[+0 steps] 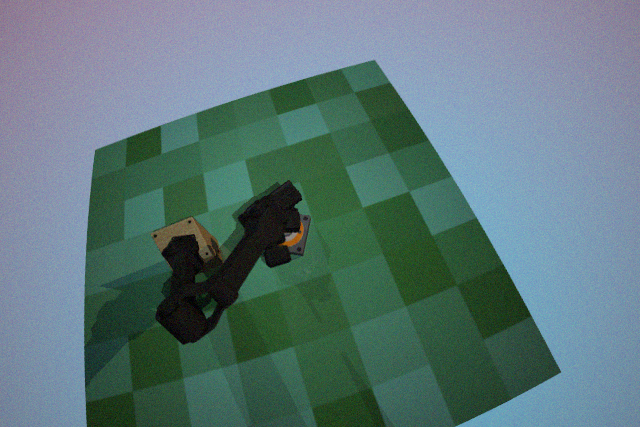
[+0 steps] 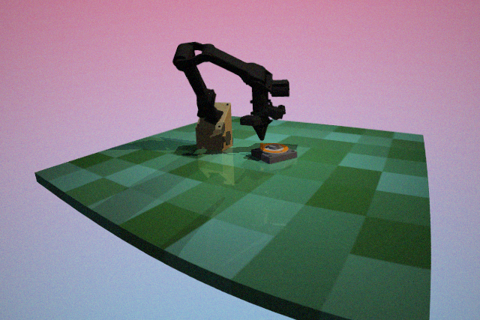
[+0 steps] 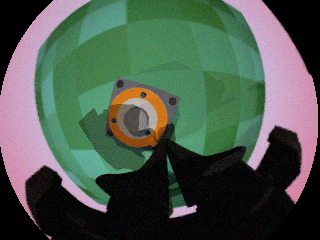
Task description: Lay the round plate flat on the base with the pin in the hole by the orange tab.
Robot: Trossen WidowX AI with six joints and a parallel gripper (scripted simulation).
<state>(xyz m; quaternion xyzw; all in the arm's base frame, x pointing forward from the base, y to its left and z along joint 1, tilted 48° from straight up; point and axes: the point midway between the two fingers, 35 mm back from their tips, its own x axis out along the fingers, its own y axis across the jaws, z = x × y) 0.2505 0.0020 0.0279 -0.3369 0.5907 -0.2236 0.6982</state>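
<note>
Right now my gripper tip is 2 cm short of the dark square base, 4 cm to the right of it and 4 cm above it.
</note>
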